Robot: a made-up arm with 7 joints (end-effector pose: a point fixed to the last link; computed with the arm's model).
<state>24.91 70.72 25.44 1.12 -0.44 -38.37 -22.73</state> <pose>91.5 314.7 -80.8 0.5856 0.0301 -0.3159 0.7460</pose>
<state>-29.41 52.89 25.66 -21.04 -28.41 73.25 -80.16</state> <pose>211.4 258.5 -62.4 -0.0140 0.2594 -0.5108 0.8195</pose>
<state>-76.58 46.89 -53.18 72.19 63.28 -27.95 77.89</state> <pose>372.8 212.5 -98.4 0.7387 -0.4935 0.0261 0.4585</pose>
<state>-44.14 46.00 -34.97 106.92 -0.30 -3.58 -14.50</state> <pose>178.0 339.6 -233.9 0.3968 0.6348 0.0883 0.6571</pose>
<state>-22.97 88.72 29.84 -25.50 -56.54 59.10 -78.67</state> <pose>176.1 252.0 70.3 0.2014 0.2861 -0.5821 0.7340</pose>
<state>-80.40 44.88 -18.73 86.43 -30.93 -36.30 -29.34</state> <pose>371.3 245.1 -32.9 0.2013 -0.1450 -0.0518 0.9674</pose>
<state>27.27 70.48 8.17 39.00 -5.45 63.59 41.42</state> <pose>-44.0 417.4 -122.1 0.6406 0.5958 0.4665 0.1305</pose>
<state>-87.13 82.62 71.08 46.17 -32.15 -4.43 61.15</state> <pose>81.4 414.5 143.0 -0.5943 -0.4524 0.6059 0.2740</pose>
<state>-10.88 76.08 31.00 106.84 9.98 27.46 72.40</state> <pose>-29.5 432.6 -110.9 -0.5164 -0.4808 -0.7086 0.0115</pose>
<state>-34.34 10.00 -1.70 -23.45 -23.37 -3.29 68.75</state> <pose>235.3 58.2 -118.4 -0.3148 -0.2241 0.3781 0.8413</pose>
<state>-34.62 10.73 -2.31 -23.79 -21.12 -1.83 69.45</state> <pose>236.0 57.8 -117.3 -0.2917 -0.2331 0.3842 0.8444</pose>
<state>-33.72 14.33 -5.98 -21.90 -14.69 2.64 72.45</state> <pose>239.0 59.4 -127.9 -0.1913 -0.2327 0.4135 0.8592</pose>
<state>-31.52 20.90 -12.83 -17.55 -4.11 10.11 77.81</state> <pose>240.9 68.3 -154.2 -0.0053 -0.2337 0.4594 0.8569</pose>
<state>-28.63 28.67 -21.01 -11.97 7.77 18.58 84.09</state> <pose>235.8 89.7 -188.5 0.2119 -0.2542 0.4918 0.8054</pose>
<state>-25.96 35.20 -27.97 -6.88 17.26 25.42 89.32</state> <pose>224.1 116.7 -216.1 0.3818 -0.2886 0.4925 0.7269</pose>
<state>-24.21 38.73 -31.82 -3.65 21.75 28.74 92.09</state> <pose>213.9 134.9 -230.9 0.4663 -0.3085 0.4792 0.6766</pose>
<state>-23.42 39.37 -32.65 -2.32 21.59 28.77 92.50</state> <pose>209.5 139.6 -236.8 0.4836 -0.3016 0.4723 0.6724</pose>
